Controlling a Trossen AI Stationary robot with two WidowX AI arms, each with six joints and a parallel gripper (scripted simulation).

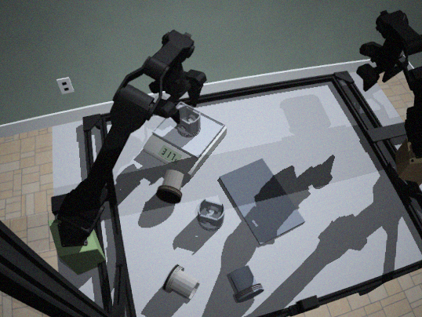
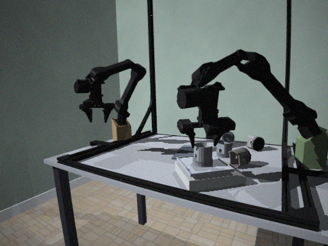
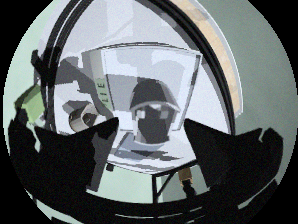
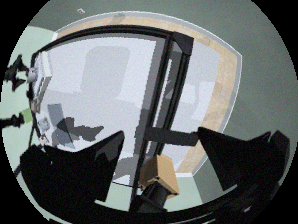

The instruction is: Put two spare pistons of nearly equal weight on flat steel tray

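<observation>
My left gripper is now 10 cm above the white scale, 1 cm to the left of it and 1 cm past it. The rest, counted from my left hand: flat steel tray 27 cm behind, 16 cm to the right, 15 cm below.
</observation>
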